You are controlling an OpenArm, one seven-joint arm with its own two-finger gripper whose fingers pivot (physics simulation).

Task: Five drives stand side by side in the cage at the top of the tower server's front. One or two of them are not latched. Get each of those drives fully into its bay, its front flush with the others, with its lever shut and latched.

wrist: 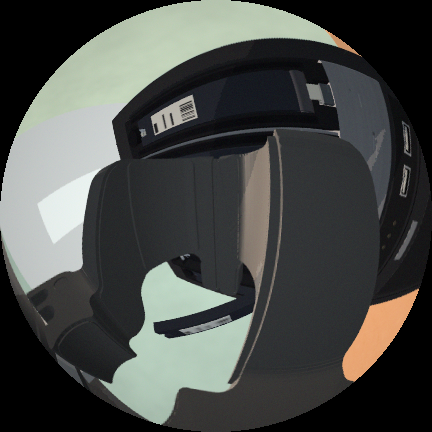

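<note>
The cage at the tower's front fills the upper part of the view. One drive with a barcode label lies along its near side, its front lever lying flat and its end by a pale catch. Part of a neighbouring drive's dark front shows below it, mostly hidden by the fingers. A dark lever with a pale label stands out from the cage, seen through the gap below the fingers; its root is hidden. My gripper is shut with nothing visible between its fingers, close in front of the cage, and covers the other drives.
The tower's grey front panel is right of the cage, with two ports and a pale strip on the black part. A light grey surface is at left, an orange surface at lower right.
</note>
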